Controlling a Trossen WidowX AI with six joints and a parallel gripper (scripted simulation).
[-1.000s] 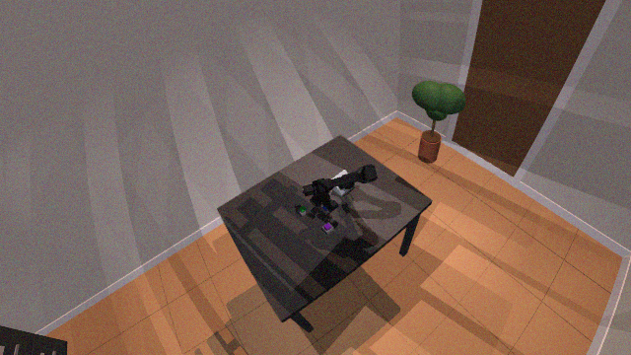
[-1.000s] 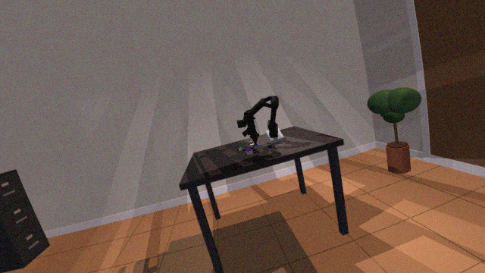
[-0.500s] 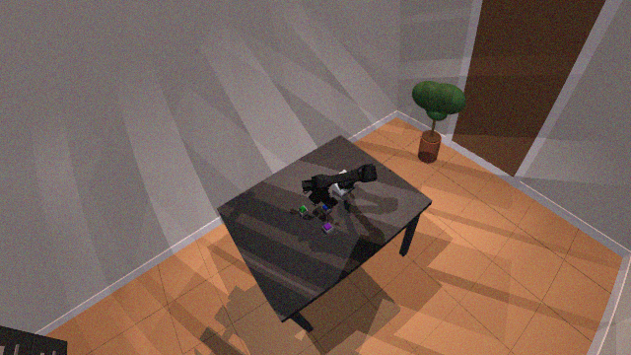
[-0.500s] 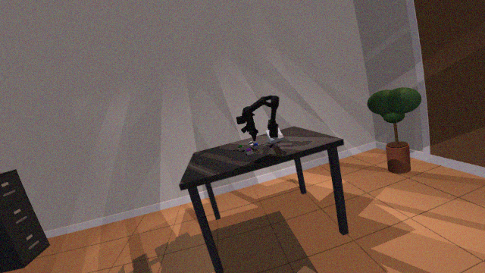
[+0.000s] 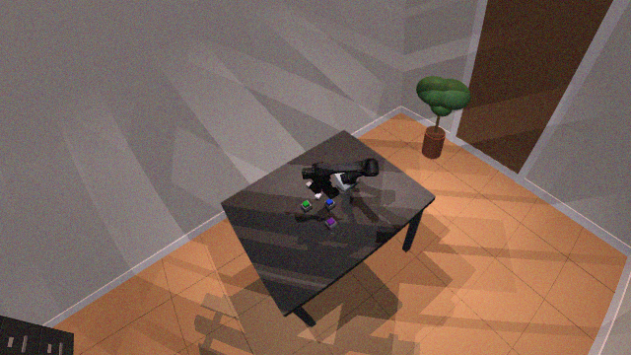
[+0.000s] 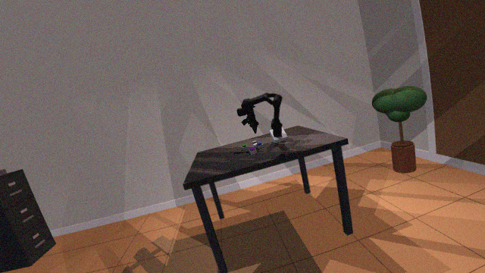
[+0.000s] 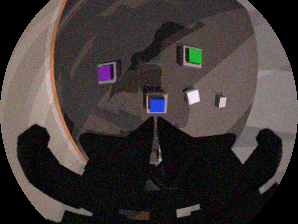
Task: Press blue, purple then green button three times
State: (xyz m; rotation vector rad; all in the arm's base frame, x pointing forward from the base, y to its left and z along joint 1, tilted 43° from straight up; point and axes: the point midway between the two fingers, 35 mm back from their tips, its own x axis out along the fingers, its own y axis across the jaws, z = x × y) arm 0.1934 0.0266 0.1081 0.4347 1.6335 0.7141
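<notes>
My gripper tip is now 110 mm to the right of the purple button, 90 mm above it and 50 mm short of it. Round my gripper tip: blue button: 90 mm below, 10 mm to the right, 10 mm behind; green button: 120 mm ahead, 90 mm below, 80 mm to the right; white block: 120 mm below, 100 mm to the right, 20 mm ahead.
</notes>
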